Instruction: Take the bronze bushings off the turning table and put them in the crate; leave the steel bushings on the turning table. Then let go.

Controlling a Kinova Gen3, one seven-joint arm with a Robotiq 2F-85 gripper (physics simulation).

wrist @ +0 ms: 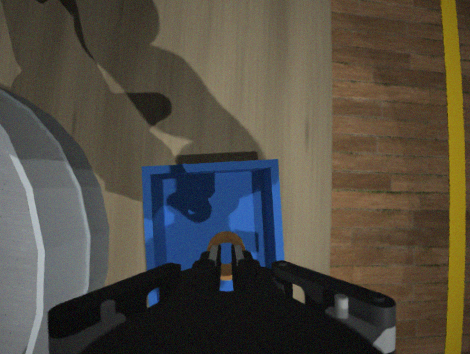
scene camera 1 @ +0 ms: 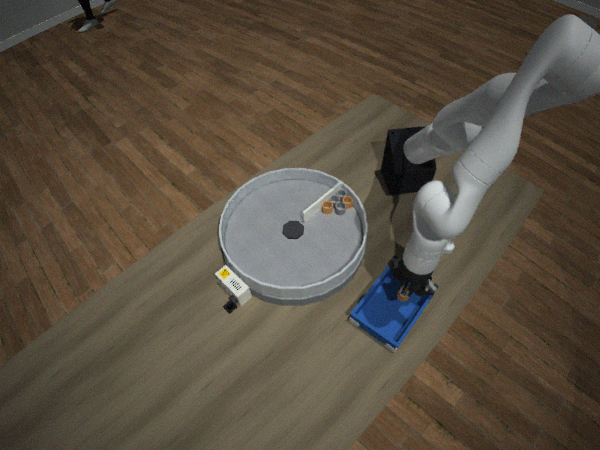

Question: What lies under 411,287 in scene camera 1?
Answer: My gripper.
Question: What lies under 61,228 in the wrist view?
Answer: A grey turning table.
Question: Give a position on a blue crate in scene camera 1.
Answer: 380,313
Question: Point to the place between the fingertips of my gripper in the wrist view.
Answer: At 226,257
